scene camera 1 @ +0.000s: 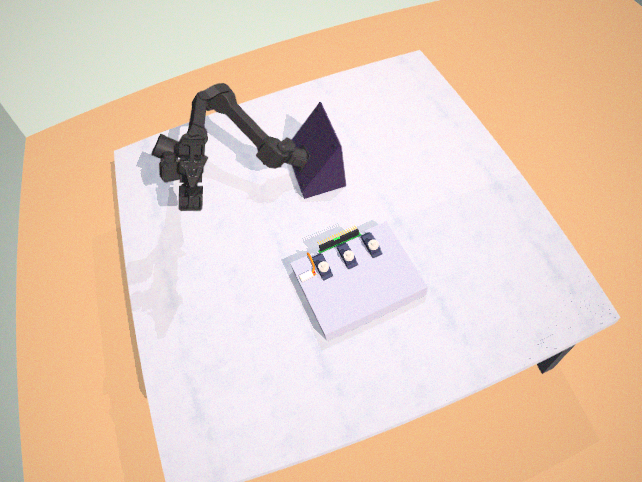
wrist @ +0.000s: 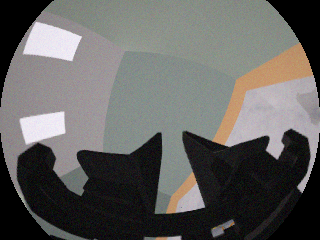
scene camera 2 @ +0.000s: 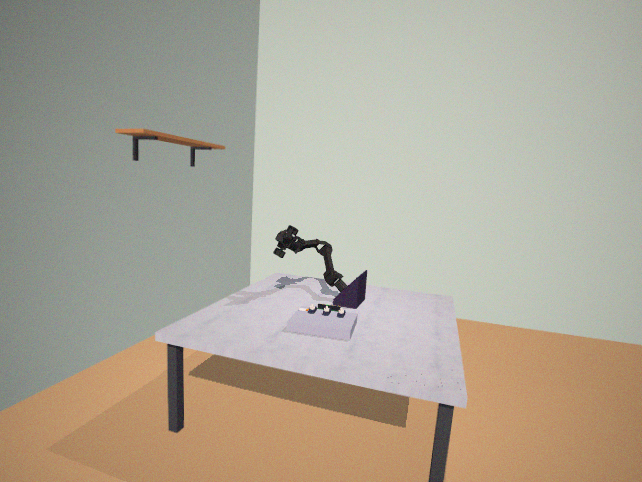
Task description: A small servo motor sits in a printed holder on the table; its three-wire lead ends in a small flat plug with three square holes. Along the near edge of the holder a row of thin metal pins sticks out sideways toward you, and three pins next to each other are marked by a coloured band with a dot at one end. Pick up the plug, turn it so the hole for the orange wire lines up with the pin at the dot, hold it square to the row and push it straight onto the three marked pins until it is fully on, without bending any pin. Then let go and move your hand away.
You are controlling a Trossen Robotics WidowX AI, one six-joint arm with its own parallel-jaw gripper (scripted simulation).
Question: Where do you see a printed holder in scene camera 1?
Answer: At 353, 297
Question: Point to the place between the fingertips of my gripper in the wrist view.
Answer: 172, 135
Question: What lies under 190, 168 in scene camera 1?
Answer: My gripper.
